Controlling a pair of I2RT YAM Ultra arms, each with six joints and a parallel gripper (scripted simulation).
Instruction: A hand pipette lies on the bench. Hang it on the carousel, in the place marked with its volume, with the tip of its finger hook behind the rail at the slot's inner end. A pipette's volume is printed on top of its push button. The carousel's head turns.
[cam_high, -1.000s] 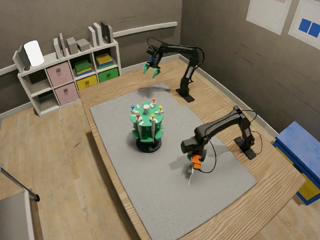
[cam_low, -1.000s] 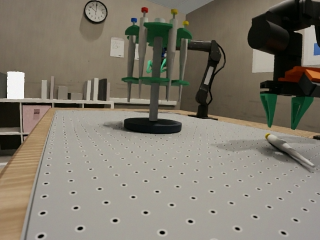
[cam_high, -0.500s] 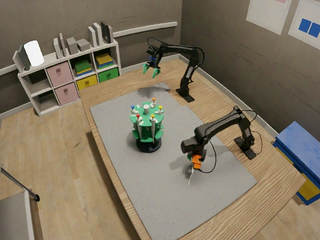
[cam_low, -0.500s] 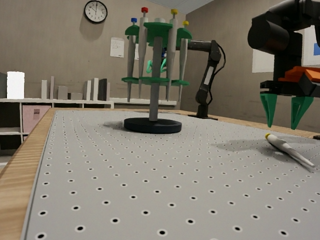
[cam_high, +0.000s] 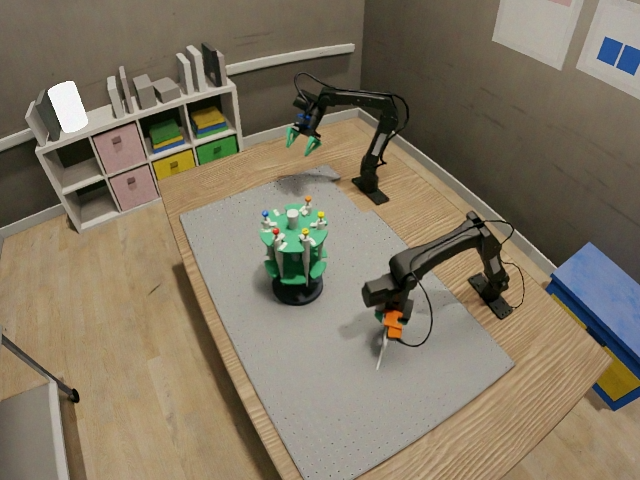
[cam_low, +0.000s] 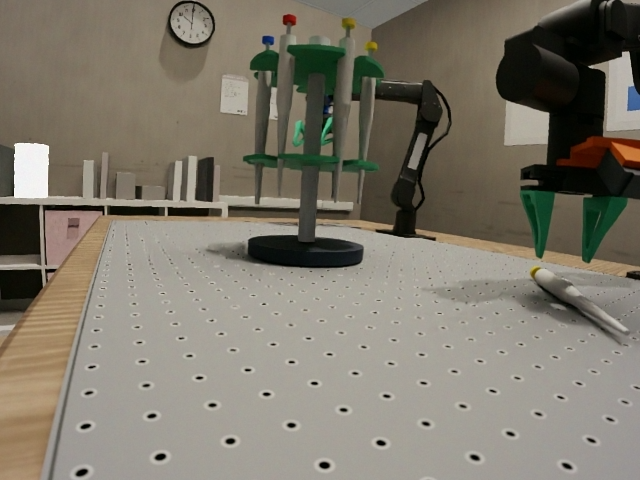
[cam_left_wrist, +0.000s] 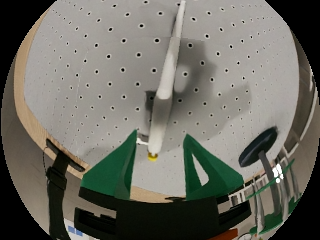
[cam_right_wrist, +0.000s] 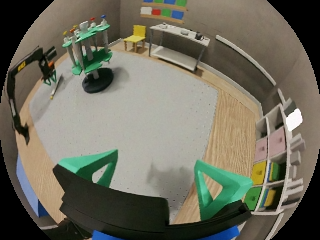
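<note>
Now: left hand 40 mm above the hand pipette, 20 mm to the right of it and 10 mm short of it.
</note>
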